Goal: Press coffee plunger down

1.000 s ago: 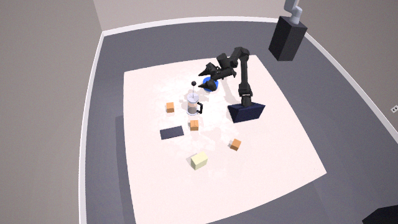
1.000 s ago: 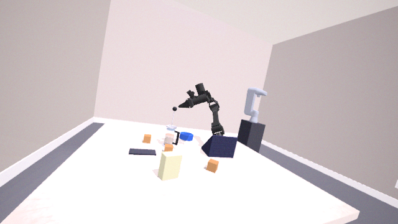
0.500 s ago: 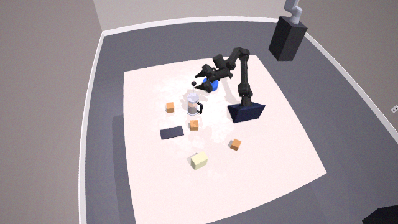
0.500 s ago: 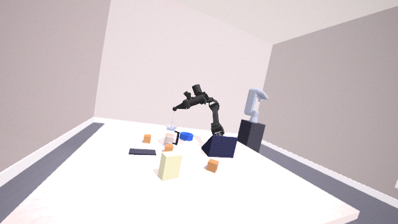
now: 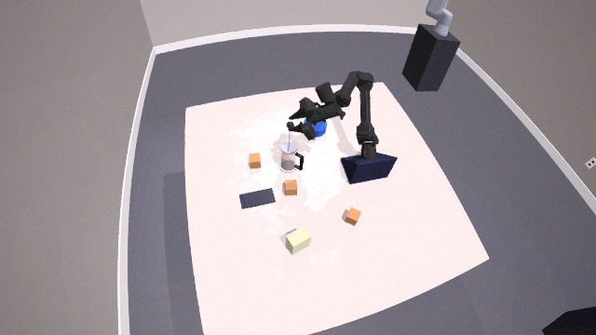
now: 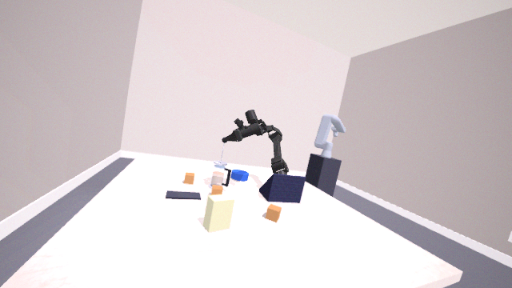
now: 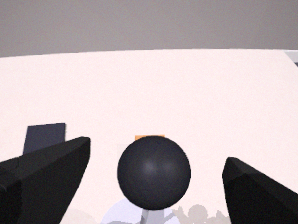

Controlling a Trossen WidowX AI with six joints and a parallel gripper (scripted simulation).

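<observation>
Right now my gripper tip is 20 mm past the glass coffee press, 10 mm to the right of it and 140 mm above it. The rest, counted from my gripper tip: pale yellow block (40 mm ahead, 390 mm to the left, 220 mm below).
</observation>
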